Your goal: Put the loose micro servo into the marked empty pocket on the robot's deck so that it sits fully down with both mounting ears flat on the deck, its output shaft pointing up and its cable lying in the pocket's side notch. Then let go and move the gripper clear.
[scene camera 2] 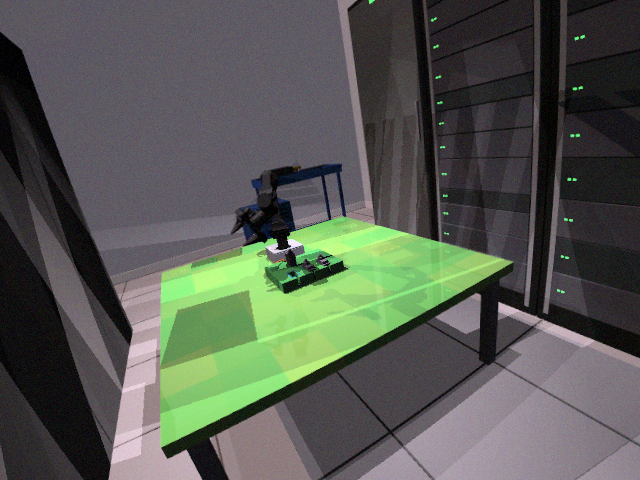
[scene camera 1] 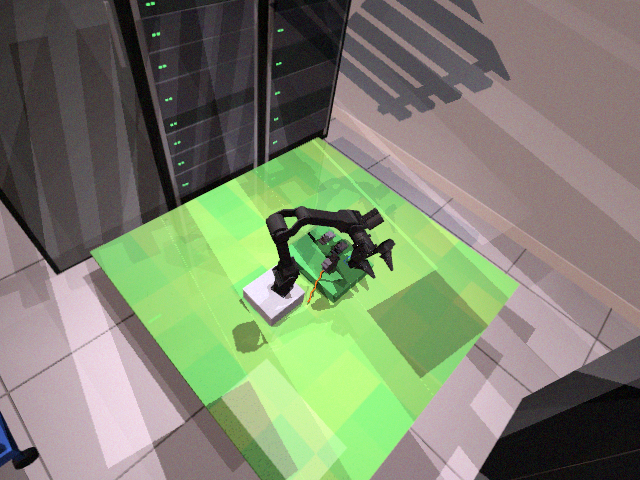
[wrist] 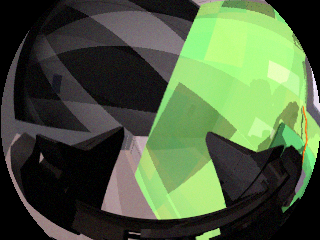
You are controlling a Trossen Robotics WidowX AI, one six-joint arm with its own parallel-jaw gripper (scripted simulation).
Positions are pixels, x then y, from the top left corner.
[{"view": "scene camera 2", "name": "my gripper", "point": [237, 240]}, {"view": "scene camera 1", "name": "my gripper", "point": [383, 274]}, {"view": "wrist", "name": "my gripper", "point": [166, 134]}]
